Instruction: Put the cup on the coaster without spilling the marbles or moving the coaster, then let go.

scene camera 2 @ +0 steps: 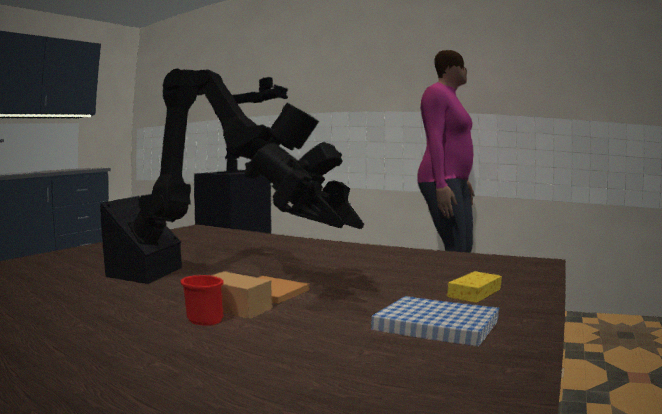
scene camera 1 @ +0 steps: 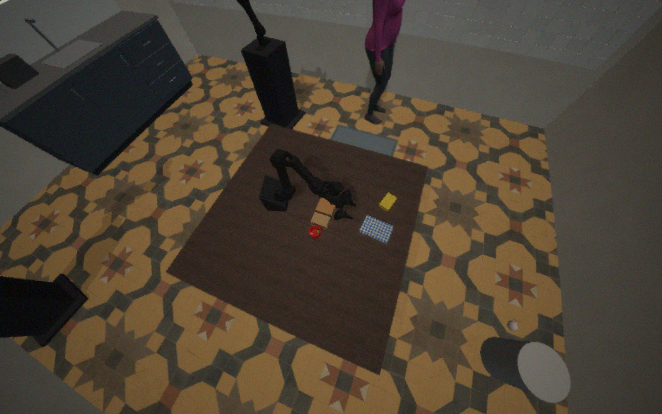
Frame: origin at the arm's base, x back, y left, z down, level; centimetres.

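Seen in the pictures: gripper, between the fingertips: [scene camera 2: 353,226] [scene camera 1: 354,212]; arm's base, origin of its link: [scene camera 2: 142,234] [scene camera 1: 278,197].
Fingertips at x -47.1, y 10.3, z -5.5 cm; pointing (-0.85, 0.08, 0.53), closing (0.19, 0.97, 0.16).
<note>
Pixels of each thing's top centre, then the offset from my fingertips to it. "*": a spot on its surface instead. Level surfaces: height alone.
- flat orange square, a spot on its surface: [scene camera 2: 285,288] * dx +16.8, dy +3.2, dz +13.9 cm
- tan block, centre of its top: [scene camera 2: 235,279] [scene camera 1: 320,219] dx +17.6, dy -9.2, dz +9.9 cm
- blue-and-white checked folded cloth, centre of its top: [scene camera 2: 439,312] [scene camera 1: 376,228] dx -14.8, dy +2.6, dz +12.7 cm
- yellow sponge, centre of its top: [scene camera 2: 476,278] [scene camera 1: 388,200] dx -14.0, dy +23.5, dz +12.2 cm
- dark table, height of its surface: dz +15.2 cm
The red cup [scene camera 1: 312,233] [scene camera 2: 203,302] stands upright on the table; small bits of colour, likely the marbles, show inside it in scene camera 1. A flat orange square [scene camera 1: 325,205] [scene camera 2: 285,288], which looks like the coaster, lies on the table behind a tan block, apart from the cup. My gripper [scene camera 1: 354,210] [scene camera 2: 352,226] is open and empty. It hangs well above the table, beyond the orange square on the side of the checked cloth.
The tan block [scene camera 1: 320,220] [scene camera 2: 250,297] stands between the cup and the orange square, close to both. A blue-and-white checked folded cloth [scene camera 1: 376,229] [scene camera 2: 435,320] and a yellow sponge [scene camera 1: 388,201] [scene camera 2: 474,286] lie toward one edge of the dark table [scene camera 1: 300,280] [scene camera 2: 300,370].
</note>
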